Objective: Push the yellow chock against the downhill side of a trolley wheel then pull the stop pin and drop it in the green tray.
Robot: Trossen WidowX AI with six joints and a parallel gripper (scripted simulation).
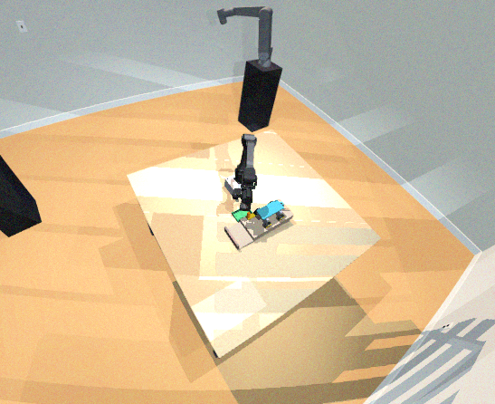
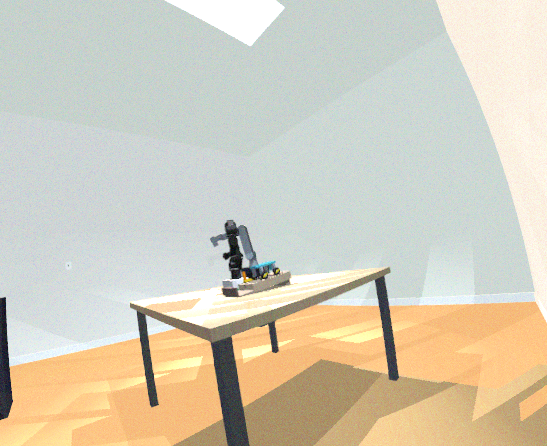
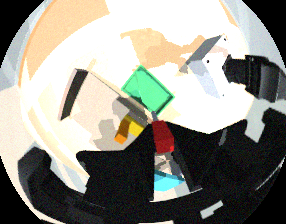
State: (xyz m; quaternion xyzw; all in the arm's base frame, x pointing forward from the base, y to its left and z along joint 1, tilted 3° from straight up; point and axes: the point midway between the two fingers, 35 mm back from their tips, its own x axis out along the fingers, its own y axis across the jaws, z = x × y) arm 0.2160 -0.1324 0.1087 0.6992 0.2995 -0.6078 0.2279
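The red-headed stop pin is right at my gripper tip. From my gripper tip the other things lie so: teal trolley 110 mm ahead, 90 mm to the left, 30 mm below; yellow chock 50 mm ahead, 50 mm below; green tray 20 mm behind, 140 mm below.
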